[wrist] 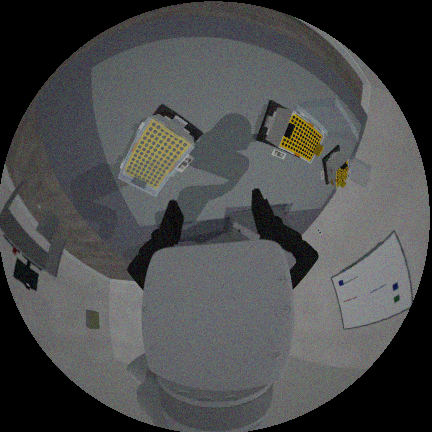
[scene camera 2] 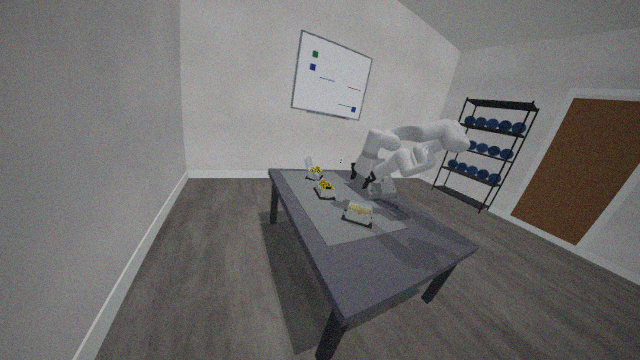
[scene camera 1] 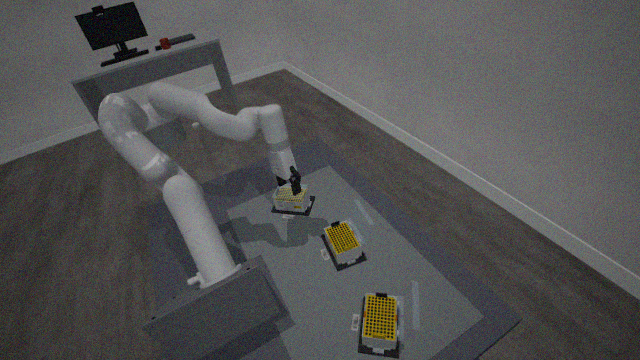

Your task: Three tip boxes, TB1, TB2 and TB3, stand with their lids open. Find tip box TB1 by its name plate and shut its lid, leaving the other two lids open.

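Seen in the pictures: gripper, between the fingertips: [wrist: 214, 202] [scene camera 2: 358, 183] [scene camera 1: 290, 189]; arm's base, origin of its link: [scene camera 1: 222, 277].
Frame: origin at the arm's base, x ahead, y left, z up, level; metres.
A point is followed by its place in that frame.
Note:
A tip box [scene camera 1: 291, 204] {x 0.283, y 0.274, z -0.089 m} [scene camera 2: 358, 215] {x 0.324, y 0.347, z -0.080 m} [wrist: 157, 155] {x 0.308, y 0.303, z -0.058 m} has its clear lid down over the yellow rack. Its name plate [scene camera 1: 288, 216] {x 0.258, y 0.264, z -0.133 m} [wrist: 185, 163] {x 0.257, y 0.260, z -0.133 m} is too blurred to read surely. The middle tip box [scene camera 1: 343, 239] {x 0.381, y 0.019, z -0.078 m} [scene camera 2: 325, 188] {x 0.396, y 0.070, z -0.078 m} [wrist: 301, 136] {x 0.384, y 0.038, z -0.078 m} has its clear lid standing open. The third tip box [scene camera 1: 380, 317] {x 0.353, y -0.258, z -0.079 m} [scene camera 2: 315, 171] [wrist: 342, 174] {x 0.355, y -0.265, z -0.078 m} also has its lid [scene camera 2: 308, 162] {x 0.407, y -0.307, z -0.033 m} [wrist: 360, 171] {x 0.417, y -0.294, z -0.029 m} open. My gripper [scene camera 1: 289, 188] {x 0.285, y 0.225, z 0.028 m} [scene camera 2: 359, 182] {x 0.285, y 0.225, z 0.028 m} [wrist: 214, 202] {x 0.285, y 0.225, z 0.028 m} is open and empty. It hangs above the table, on the arm-base side of the lid-down box, apart from it.
The boxes stand on a grey mat [scene camera 1: 320, 300] {x 0.236, y -0.112, z -0.135 m} on the dark table [scene camera 2: 375, 280] {x 0.426, y 0.663, z -0.138 m}. The middle box stands between the other two. The arm's base block [scene camera 1: 215, 305] {x -0.018, y -0.108, z 0.044 m} is at the table's side. A bench with a monitor [scene camera 1: 112, 27] and a black shelf rack [scene camera 2: 502, 105] stand away from the table.

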